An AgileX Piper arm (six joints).
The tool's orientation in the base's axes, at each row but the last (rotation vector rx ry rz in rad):
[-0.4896 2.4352 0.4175]
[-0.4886 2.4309 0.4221]
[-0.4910 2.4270 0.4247]
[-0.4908 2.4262 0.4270]
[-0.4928 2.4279 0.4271]
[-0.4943 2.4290 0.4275]
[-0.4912 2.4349 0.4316]
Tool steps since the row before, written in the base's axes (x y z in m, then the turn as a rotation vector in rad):
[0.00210 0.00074 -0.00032 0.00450 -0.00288 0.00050]
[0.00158 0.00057 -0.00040 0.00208 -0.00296 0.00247]
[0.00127 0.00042 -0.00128 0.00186 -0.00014 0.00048]
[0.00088 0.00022 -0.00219 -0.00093 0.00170 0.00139]
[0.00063 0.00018 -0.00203 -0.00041 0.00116 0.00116]
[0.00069 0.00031 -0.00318 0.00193 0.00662 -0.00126]
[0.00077 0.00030 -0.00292 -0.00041 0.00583 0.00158]
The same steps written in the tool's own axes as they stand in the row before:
[-0.00154 -0.00032 0.00160 -0.00296 -0.00442 0.00073]
[-0.00106 -0.00026 0.00134 -0.00237 -0.00307 -0.00203]
[-0.00024 -0.00042 0.00179 -0.00164 -0.00086 0.00053]
[0.00067 -0.00059 0.00219 -0.00060 0.00216 -0.00082]
[0.00076 -0.00049 0.00193 -0.00071 0.00141 -0.00061]
[0.00141 -0.00061 0.00289 -0.00225 0.00473 0.00466]
[0.00117 -0.00062 0.00273 -0.00209 0.00559 0.00100]

